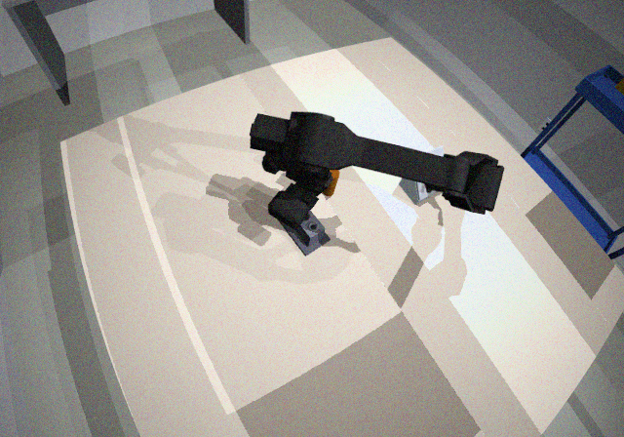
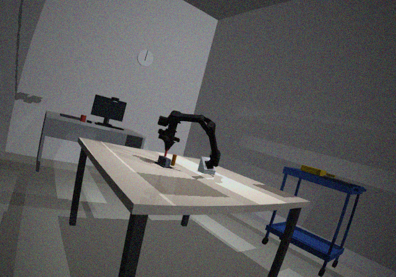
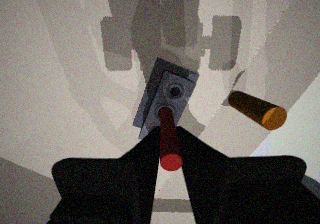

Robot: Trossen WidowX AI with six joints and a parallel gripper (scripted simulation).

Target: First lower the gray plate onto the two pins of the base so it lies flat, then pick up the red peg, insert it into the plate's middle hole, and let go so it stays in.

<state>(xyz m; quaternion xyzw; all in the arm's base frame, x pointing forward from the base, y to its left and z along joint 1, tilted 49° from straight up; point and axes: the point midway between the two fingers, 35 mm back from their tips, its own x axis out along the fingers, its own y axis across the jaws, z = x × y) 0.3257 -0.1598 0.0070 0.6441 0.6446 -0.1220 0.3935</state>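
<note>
My gripper tip is now 60 mm above the gray plate. The rest, counted from my gripper tip: orange cylinder: 120 mm behind, 70 mm below, 40 mm to the right; then base: 100 mm below; then red peg: right at my gripper tip.
</note>
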